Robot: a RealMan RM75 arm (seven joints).
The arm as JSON. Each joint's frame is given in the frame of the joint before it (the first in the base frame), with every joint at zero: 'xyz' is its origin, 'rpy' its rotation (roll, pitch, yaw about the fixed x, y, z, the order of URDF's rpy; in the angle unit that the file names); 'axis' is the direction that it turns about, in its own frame. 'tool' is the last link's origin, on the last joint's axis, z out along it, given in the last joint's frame.
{
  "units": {
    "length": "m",
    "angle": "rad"
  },
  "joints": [
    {
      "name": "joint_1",
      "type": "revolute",
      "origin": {
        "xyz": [
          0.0,
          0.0,
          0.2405
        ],
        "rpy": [
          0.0,
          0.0,
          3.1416
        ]
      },
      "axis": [
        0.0,
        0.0,
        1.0
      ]
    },
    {
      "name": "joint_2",
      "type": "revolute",
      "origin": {
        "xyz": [
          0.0,
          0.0,
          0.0
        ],
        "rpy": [
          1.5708,
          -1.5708,
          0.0
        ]
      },
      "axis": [
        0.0,
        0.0,
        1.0
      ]
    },
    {
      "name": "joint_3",
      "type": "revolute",
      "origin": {
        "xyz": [
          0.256,
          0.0,
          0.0
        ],
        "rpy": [
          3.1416,
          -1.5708,
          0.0
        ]
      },
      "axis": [
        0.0,
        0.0,
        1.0
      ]
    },
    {
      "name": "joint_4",
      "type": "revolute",
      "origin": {
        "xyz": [
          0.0,
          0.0,
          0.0
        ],
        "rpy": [
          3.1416,
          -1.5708,
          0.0
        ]
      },
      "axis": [
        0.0,
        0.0,
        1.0
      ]
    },
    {
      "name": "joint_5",
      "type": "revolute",
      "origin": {
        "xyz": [
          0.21,
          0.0,
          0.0
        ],
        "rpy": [
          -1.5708,
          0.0,
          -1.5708
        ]
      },
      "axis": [
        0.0,
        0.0,
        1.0
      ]
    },
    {
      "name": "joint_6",
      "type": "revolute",
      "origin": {
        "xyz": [
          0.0,
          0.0,
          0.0
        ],
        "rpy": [
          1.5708,
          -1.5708,
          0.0
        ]
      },
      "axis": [
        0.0,
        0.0,
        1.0
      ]
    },
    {
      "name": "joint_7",
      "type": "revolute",
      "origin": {
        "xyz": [
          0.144,
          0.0,
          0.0
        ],
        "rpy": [
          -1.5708,
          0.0,
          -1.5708
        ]
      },
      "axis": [
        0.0,
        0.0,
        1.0
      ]
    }
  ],
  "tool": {
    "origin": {
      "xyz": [
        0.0,
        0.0,
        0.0
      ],
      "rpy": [
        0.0,
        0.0,
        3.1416
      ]
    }
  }
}
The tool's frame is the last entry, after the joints.
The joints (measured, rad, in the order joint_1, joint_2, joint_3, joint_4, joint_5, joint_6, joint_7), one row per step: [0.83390, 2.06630, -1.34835, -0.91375, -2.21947, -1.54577, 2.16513]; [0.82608, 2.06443, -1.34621, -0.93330, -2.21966, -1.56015, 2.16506]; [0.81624, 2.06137, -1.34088, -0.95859, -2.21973, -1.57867, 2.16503]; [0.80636, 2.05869, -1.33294, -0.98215, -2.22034, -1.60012, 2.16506]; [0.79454, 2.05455, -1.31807, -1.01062, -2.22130, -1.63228, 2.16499]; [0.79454, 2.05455, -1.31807, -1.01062, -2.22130, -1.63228, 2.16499]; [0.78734, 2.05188, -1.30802, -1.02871, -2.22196, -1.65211, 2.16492]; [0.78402, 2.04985, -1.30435, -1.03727, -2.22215, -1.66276, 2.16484]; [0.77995, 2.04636, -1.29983, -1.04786, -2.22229, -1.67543, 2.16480]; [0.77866, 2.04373, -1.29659, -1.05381, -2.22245, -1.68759, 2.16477]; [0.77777, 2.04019, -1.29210, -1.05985, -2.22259, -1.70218, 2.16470]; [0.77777, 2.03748, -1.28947, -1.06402, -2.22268, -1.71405, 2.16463]
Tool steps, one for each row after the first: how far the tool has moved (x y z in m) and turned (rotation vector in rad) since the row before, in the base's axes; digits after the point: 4 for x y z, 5 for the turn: [-0.0004, -0.0011, 0.0030, -0.00207, 0.00118, 0.00627]; [-0.0005, -0.0011, 0.0045, -0.00052, 0.00256, 0.00715]; [0.0000, -0.0015, 0.0046, -0.00266, 0.00266, 0.00411]; [0.0004, -0.0020, 0.0067, -0.00512, 0.00391, 0.00212]; [0.0000, 0.0000, 0.0000, 0.00000, 0.00000, 0.00000]; [0.0002, -0.0012, 0.0044, -0.00207, 0.00251, 0.00155]; [0.0003, -0.0007, 0.0022, -0.00234, -0.00027, 0.00124]; [0.0005, -0.0006, 0.0031, -0.00171, -0.00096, 0.00158]; [0.0002, -0.0007, 0.0022, -0.00493, -0.00171, 0.00103]; [0.0003, -0.0007, 0.0027, -0.00582, -0.00207, 0.00071]; [0.0001, -0.0007, 0.0019, -0.00587, -0.00230, 0.00113]
